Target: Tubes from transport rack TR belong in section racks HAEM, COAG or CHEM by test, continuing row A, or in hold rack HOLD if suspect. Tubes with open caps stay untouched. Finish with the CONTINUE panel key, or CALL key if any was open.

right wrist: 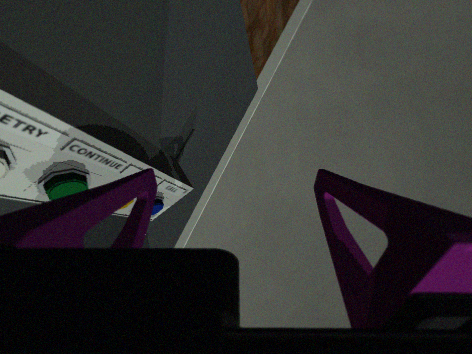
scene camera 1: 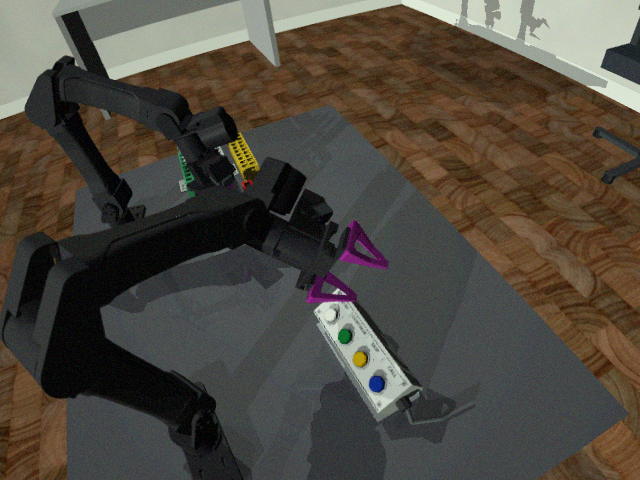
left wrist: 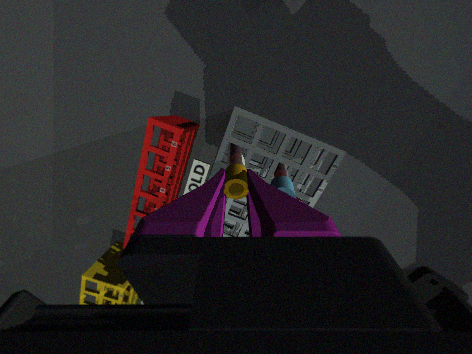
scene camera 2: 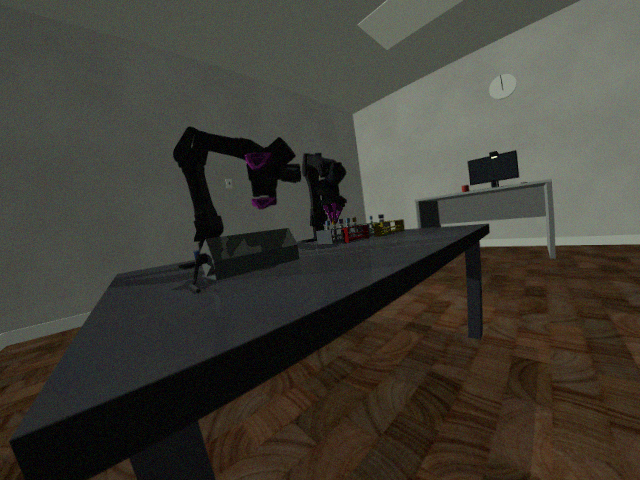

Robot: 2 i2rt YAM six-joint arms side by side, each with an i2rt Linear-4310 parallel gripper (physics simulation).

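Frame: origin at the left arm's base, x down, y back, z left, level; millimetres.
Seen in the pictures: left gripper, fingertip midpoint: (left wrist: pixel 236 176) (scene camera 2: pixel 334 223); right gripper, fingertip midpoint: (right wrist: pixel 235 177) (scene camera 1: pixel 370 282) (scene camera 2: pixel 258 189); right arm's base, origin of the base link: (scene camera 1: pixel 203 439).
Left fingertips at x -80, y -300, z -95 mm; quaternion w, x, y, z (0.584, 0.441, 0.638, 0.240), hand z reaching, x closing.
Offsets run from my left fingertips to a thing's top centre. "pt": to the spot under its first point.
My left gripper (left wrist: pixel 236 176) (scene camera 2: pixel 333 212) is shut on a yellow-capped tube {dx -17, dy -5, dz -5 mm} (left wrist: pixel 236 188), over the grey rack {dx +23, dy +36, dz +51 mm} (left wrist: pixel 290 130); whether its lower end is inside a hole is unclear. A blue-capped tube {dx -14, dy +33, dz -13 mm} (left wrist: pixel 284 185) stands in that rack. The red rack {dx +23, dy -52, dz +66 mm} (left wrist: pixel 159 120) (scene camera 2: pixel 356 233) is beside it, with a partly hidden HOLD label {pt dx +78, dy -29, dz +45 mm} (left wrist: pixel 198 172) between them. A yellow rack {dx +23, dy -31, dz +287 mm} (left wrist: pixel 94 272) (scene camera 2: pixel 390 227) and a green rack {dx +23, dy +121, dz +261 mm} (scene camera 1: pixel 186 174) are partly hidden. My right gripper (scene camera 1: pixel 371 282) (right wrist: pixel 235 177) is open and empty, above the white end of the key panel {dx -4, dy -215, dz -391 mm} (scene camera 1: pixel 369 338).
The panel has a white key {dx +5, dy -172, dz -326 mm} (scene camera 1: pixel 330 314), a green CONTINUE key {dx +5, dy -187, dz -373 mm} (scene camera 1: pixel 344 335) (right wrist: pixel 67 190), a yellow key {dx +5, dy -201, dz -421 mm} (scene camera 1: pixel 360 359) and a blue CALL key {dx +5, dy -216, dz -469 mm} (scene camera 1: pixel 376 383). A cable {pt dx +74, dy -306, dz -525 mm} (scene camera 1: pixel 439 414) leaves its near end. The right arm crosses in front of the racks in scene camera 1.
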